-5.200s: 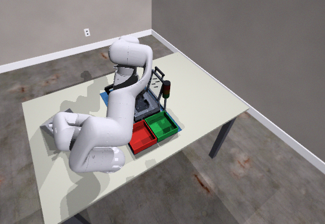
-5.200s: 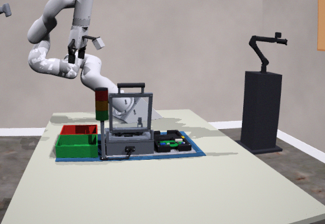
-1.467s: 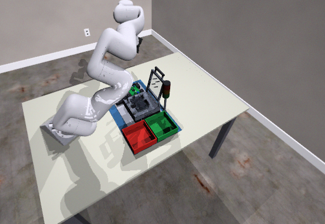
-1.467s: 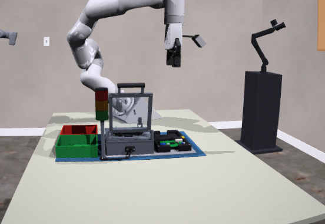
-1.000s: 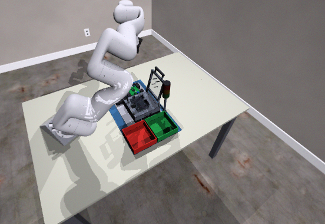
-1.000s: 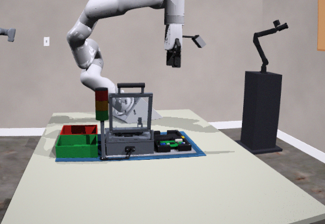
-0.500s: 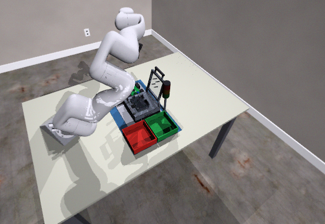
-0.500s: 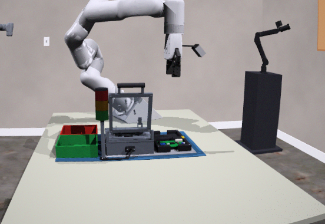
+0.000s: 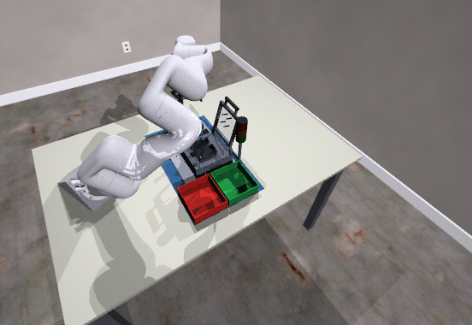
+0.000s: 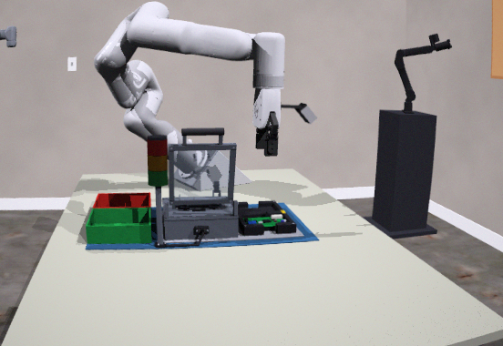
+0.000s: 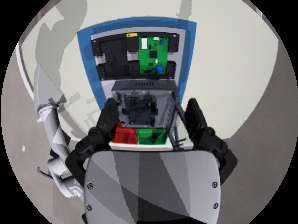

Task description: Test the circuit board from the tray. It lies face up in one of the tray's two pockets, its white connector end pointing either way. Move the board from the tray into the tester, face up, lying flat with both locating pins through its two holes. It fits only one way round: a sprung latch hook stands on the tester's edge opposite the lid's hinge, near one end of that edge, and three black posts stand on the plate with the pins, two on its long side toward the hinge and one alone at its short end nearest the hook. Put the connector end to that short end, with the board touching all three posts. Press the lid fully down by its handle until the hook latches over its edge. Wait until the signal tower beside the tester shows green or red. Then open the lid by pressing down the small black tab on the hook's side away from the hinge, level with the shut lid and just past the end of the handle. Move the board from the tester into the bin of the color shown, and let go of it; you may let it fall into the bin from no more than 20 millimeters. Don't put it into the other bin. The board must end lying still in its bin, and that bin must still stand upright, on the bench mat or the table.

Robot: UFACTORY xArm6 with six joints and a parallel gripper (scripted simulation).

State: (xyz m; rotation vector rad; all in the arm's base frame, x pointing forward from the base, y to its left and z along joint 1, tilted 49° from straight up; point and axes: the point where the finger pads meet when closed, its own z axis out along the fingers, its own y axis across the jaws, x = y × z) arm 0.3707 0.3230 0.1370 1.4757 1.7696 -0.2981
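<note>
My hand is 190 mm above the green circuit board. Also, from my hand: tester plate 160 mm to the right, 140 mm below, 30 mm behind; green bin 370 mm to the right, 190 mm below, 10 mm ahead; clear lid 170 mm to the right, 90 mm ahead, 20 mm below.
</note>
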